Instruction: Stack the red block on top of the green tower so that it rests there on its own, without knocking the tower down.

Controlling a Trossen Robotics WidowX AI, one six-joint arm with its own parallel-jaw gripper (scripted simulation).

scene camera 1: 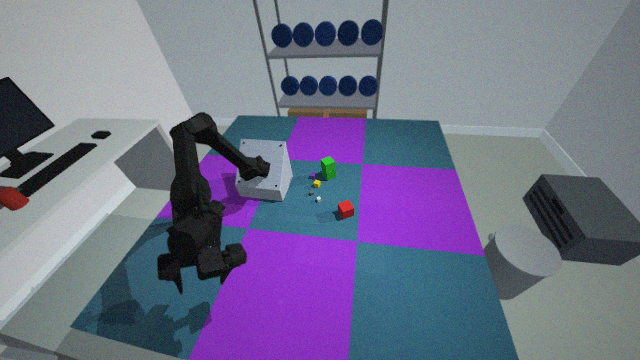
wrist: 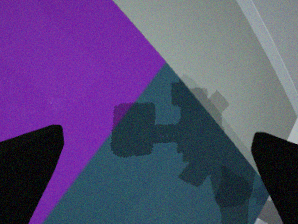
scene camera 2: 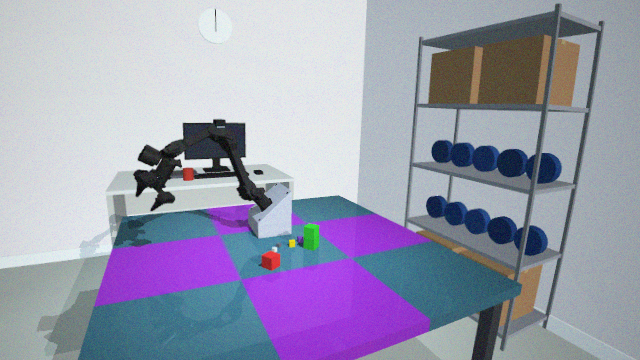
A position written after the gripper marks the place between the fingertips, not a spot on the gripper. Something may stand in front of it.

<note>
The gripper (scene camera 1: 202, 287) is open, holding nothing.
The gripper also shows in the wrist view (wrist: 159, 138) and in scene camera 2 (scene camera 2: 143, 203).
</note>
